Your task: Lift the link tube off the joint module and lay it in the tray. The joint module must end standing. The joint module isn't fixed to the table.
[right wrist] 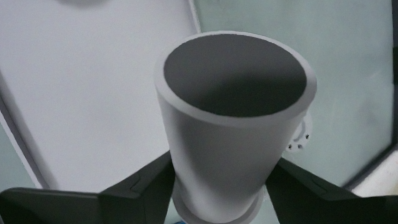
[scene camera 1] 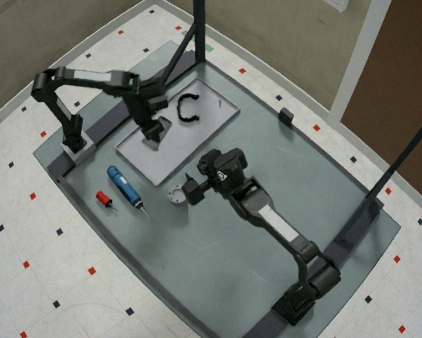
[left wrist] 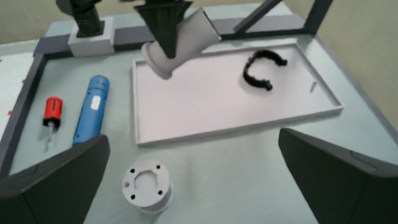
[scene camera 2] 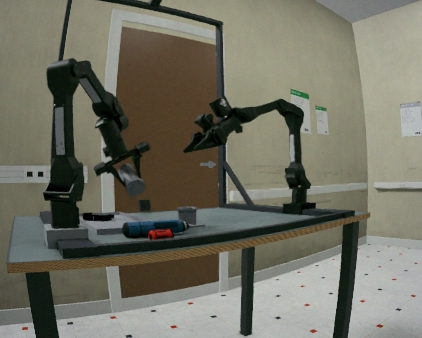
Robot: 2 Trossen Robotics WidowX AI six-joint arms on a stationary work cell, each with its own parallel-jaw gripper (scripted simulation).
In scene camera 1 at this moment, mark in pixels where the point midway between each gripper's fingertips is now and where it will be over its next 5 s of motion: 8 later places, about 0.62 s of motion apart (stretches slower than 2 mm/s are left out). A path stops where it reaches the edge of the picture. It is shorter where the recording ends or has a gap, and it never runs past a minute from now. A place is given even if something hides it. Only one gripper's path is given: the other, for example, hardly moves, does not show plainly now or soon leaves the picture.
The right gripper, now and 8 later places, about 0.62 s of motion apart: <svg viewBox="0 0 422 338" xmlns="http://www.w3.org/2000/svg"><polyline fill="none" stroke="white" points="156,138 149,133 149,140 151,144 152,146 152,146 152,146 153,129 150,130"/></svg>
